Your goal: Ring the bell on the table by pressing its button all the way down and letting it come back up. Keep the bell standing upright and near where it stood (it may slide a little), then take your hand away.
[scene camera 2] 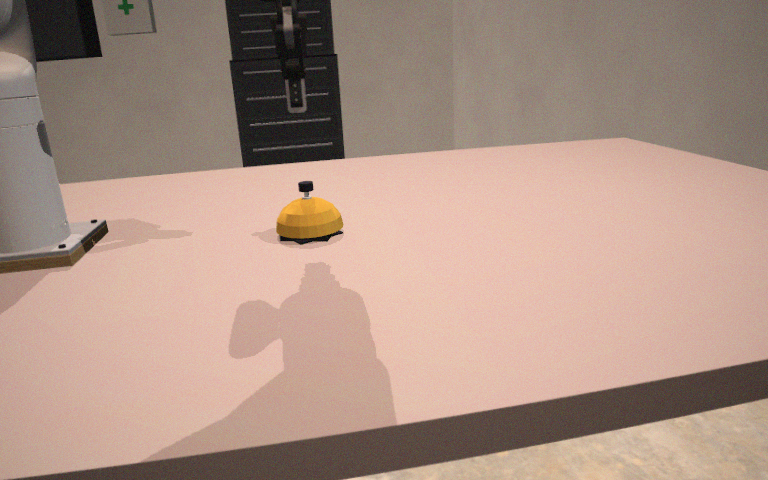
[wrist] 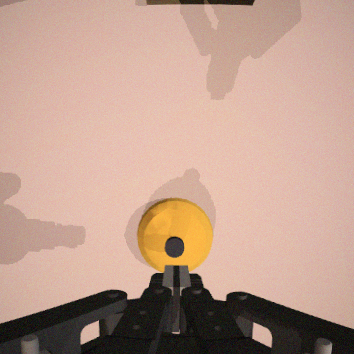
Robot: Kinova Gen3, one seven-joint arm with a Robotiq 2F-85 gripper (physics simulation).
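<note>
A yellow dome bell stands upright on the pink table. Its black button is up on a short silver stem above the dome, with a visible gap between them. My gripper is shut and empty. In the scene view it hangs well above the bell, apart from the button. In the wrist view its fingertips overlap the lower edge of the dome, just below the button.
The white arm base stands on a mounting plate at the left of the table. A dark drawer cabinet stands behind the table. Shadows of the arm fall in front of the bell. The table's front edge runs along the bottom.
</note>
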